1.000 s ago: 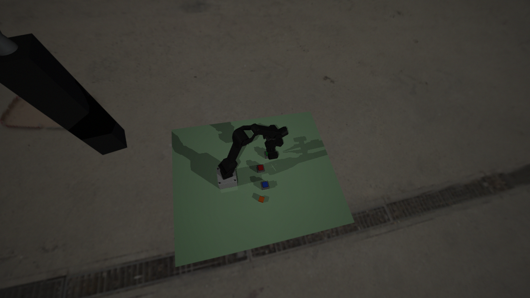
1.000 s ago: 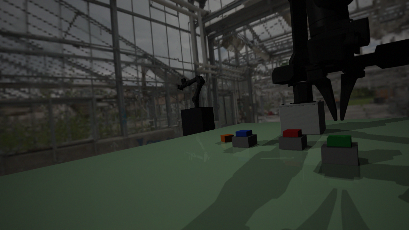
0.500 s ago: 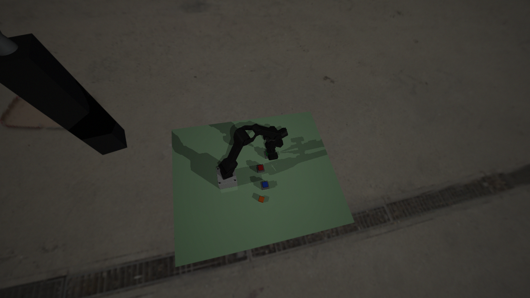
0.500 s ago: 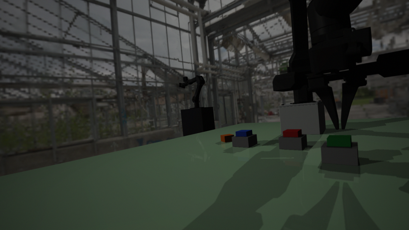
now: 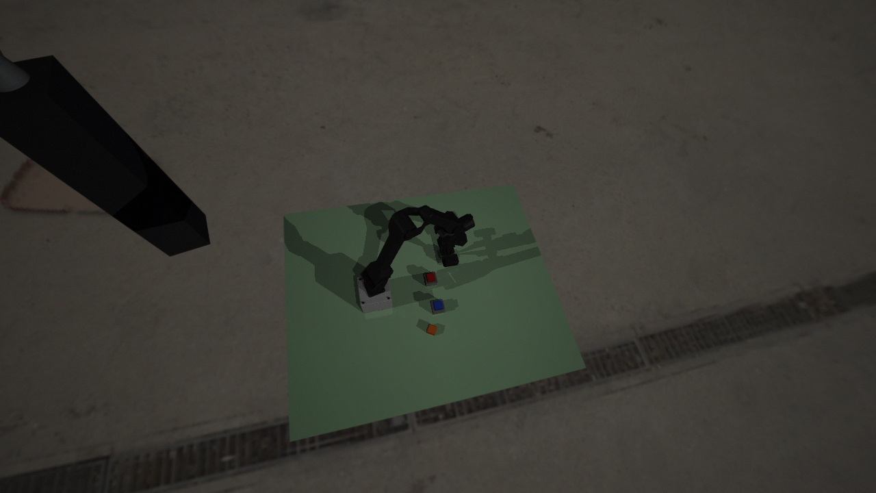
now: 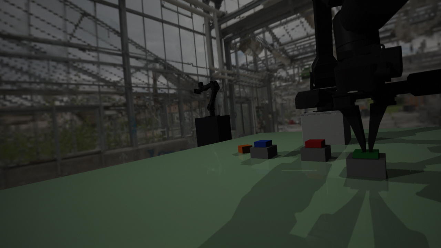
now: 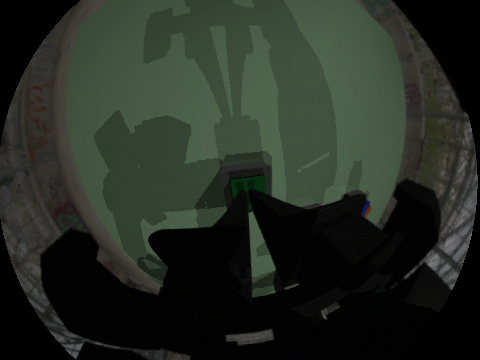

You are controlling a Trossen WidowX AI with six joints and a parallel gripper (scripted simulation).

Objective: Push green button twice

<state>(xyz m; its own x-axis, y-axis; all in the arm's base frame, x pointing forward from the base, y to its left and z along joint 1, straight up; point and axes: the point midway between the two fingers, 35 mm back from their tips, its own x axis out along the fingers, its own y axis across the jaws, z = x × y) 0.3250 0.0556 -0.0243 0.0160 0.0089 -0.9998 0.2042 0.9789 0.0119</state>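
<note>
Right now my gripper tip is 10 mm above the green button. From my gripper tip the other things lie so: small orange block 270 mm to the right, 180 mm behind, 20 mm below; red button 100 mm behind, 80 mm to the right; blue button 200 mm to the right, 120 mm behind.
</note>
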